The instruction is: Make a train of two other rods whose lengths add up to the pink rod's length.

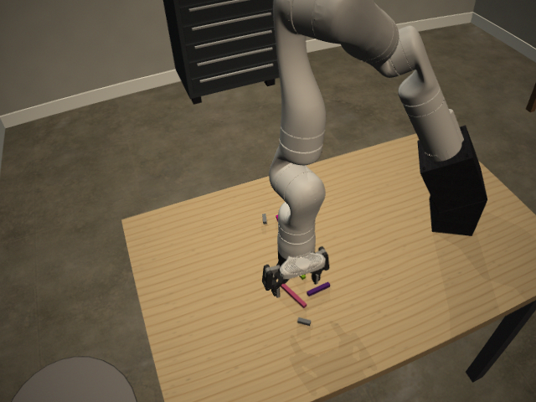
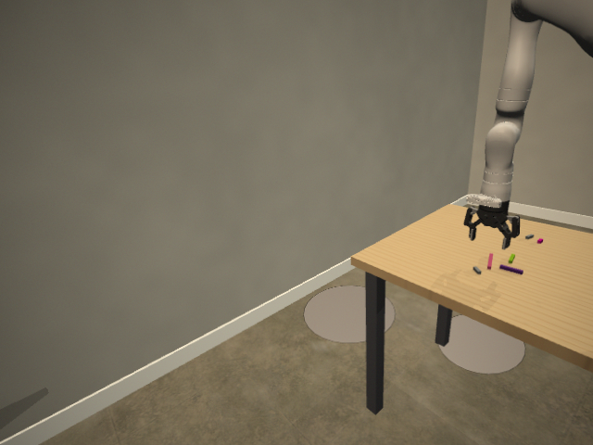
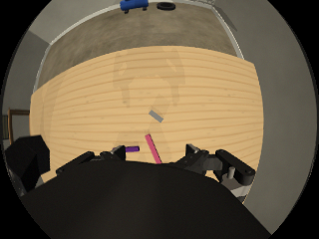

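The magenta rod lies 24 cm to the right of my hand, 14 cm behind it and 7 cm below it. Round my hand: lime rod 7 cm to the right, 7 cm below, 7 cm behind; purple rod 7 cm below, 7 cm behind; pink rod 7 cm below, 3 cm to the right, 1 cm behind.
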